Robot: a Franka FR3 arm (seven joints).
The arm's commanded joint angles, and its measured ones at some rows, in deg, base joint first. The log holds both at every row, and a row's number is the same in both.
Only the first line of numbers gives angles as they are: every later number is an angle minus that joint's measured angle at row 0.
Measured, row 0: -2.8 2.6 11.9 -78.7 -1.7 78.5 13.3
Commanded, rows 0 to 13: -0.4 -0.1 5.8 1.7 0.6 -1.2 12.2; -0.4 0.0 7.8 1.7 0.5 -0.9 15.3; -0.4 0.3 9.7 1.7 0.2 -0.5 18.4; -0.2 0.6 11.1 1.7 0.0 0.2 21.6; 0.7 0.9 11.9 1.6 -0.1 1.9 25.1; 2.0 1.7 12.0 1.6 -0.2 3.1 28.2; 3.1 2.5 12.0 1.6 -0.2 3.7 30.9; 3.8 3.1 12.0 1.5 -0.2 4.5 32.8; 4.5 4.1 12.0 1.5 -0.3 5.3 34.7; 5.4 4.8 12.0 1.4 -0.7 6.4 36.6; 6.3 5.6 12.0 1.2 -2.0 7.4 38.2; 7.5 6.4 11.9 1.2 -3.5 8.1 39.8; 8.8 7.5 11.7 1.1 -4.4 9.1 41.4; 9.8 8.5 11.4 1.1 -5.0 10.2 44.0
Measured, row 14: 6.8 5.5 11.9 0.7 -2.2 7.3 37.6
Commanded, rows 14 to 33: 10.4 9.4 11.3 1.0 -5.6 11.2 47.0; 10.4 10.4 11.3 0.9 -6.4 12.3 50.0; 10.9 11.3 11.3 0.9 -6.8 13.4 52.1; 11.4 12.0 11.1 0.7 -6.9 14.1 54.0; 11.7 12.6 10.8 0.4 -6.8 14.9 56.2; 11.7 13.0 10.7 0.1 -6.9 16.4 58.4; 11.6 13.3 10.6 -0.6 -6.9 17.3 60.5; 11.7 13.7 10.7 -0.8 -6.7 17.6 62.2; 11.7 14.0 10.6 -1.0 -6.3 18.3 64.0; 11.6 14.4 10.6 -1.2 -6.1 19.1 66.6; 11.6 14.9 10.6 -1.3 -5.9 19.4 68.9; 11.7 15.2 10.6 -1.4 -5.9 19.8 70.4; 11.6 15.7 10.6 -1.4 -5.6 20.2 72.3; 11.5 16.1 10.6 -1.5 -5.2 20.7 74.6; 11.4 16.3 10.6 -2.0 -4.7 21.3 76.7; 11.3 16.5 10.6 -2.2 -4.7 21.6 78.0; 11.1 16.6 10.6 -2.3 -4.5 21.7 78.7; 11.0 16.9 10.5 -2.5 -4.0 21.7 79.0; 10.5 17.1 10.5 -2.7 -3.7 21.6 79.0; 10.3 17.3 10.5 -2.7 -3.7 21.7 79.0
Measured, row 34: 11.4 17.1 10.5 -1.4 -5.2 20.0 77.3
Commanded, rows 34 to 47: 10.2 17.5 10.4 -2.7 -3.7 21.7 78.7; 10.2 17.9 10.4 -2.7 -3.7 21.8 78.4; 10.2 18.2 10.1 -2.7 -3.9 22.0 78.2; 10.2 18.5 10.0 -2.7 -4.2 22.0 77.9; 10.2 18.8 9.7 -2.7 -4.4 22.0 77.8; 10.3 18.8 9.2 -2.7 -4.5 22.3 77.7; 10.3 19.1 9.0 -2.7 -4.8 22.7 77.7; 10.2 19.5 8.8 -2.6 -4.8 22.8 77.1; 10.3 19.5 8.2 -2.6 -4.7 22.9 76.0; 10.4 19.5 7.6 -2.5 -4.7 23.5 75.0; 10.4 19.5 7.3 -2.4 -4.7 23.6 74.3; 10.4 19.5 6.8 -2.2 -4.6 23.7 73.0; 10.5 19.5 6.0 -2.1 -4.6 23.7 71.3; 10.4 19.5 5.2 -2.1 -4.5 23.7 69.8
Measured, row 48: 10.8 19.7 6.8 -1.9 -4.9 22.5 74.5
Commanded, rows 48 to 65: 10.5 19.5 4.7 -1.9 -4.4 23.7 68.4; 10.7 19.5 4.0 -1.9 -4.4 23.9 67.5; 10.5 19.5 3.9 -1.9 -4.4 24.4 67.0; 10.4 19.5 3.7 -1.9 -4.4 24.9 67.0; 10.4 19.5 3.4 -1.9 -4.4 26.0 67.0; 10.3 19.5 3.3 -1.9 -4.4 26.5 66.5; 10.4 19.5 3.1 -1.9 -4.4 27.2 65.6; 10.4 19.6 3.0 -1.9 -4.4 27.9 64.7; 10.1 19.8 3.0 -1.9 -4.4 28.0 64.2; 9.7 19.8 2.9 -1.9 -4.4 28.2 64.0; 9.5 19.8 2.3 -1.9 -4.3 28.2 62.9; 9.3 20.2 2.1 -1.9 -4.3 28.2 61.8; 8.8 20.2 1.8 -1.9 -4.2 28.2 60.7; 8.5 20.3 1.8 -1.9 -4.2 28.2 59.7; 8.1 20.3 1.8 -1.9 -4.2 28.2 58.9; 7.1 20.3 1.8 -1.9 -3.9 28.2 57.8; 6.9 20.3 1.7 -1.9 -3.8 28.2 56.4; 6.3 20.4 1.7 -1.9 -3.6 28.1 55.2
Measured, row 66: 8.5 20.0 1.6 -1.8 -4.9 26.9 60.0
